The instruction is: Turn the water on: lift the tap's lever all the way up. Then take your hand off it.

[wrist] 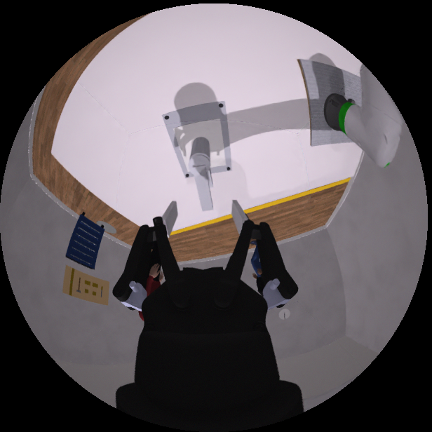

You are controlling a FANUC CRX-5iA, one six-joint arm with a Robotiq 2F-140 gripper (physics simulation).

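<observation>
The grey tap [200, 149] stands on a white base inside a grey metal frame [226, 142] with dark bolts at its corners. Its flat lever [204, 192] runs from the top of the tap toward my gripper. How steeply the lever is tilted is hard to tell from this view. My gripper [203, 207] is open and empty. Its two fingertips are wide apart, one on each side of the lever's free end, with a gap on both sides and no visible contact.
The arm's white base [372, 132] with a green ring stands on a grey plate [317, 107] at the right. A yellow strip [300, 192] marks the table edge. Beyond are a blue panel [85, 242], a beige board [86, 285] and two people, partly hidden behind the gripper.
</observation>
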